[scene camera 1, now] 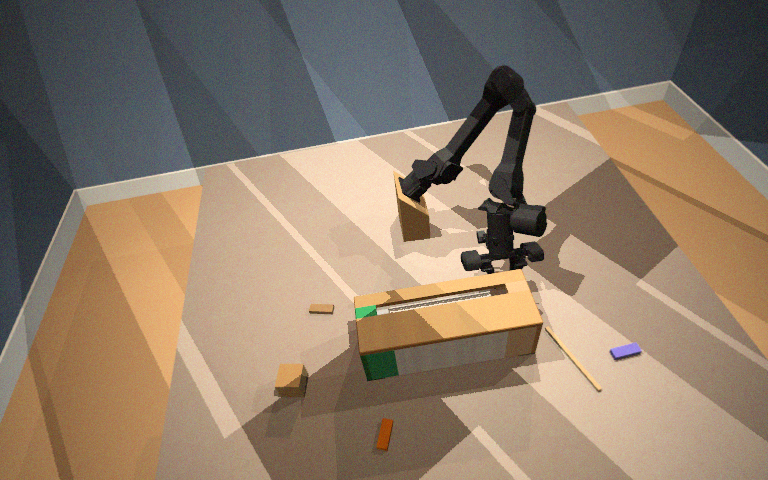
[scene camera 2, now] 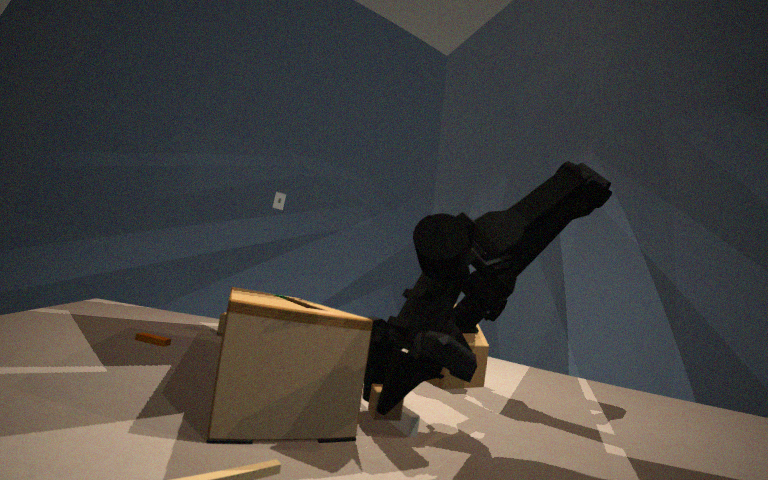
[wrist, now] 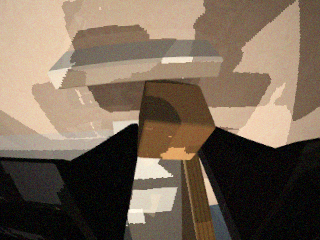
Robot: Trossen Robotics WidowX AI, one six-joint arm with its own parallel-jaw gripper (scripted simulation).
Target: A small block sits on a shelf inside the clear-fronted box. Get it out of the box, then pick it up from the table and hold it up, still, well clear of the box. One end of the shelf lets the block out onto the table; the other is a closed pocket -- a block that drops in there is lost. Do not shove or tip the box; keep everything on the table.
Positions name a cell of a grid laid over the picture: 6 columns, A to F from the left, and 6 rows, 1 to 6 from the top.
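Observation:
In scene camera 2 I see my gripper (scene camera 2: C6), and scene camera 1 shows my gripper (scene camera 1: D4) too. The wrist view gives me both my gripper (wrist: D4) and a small tan block (wrist: D4).

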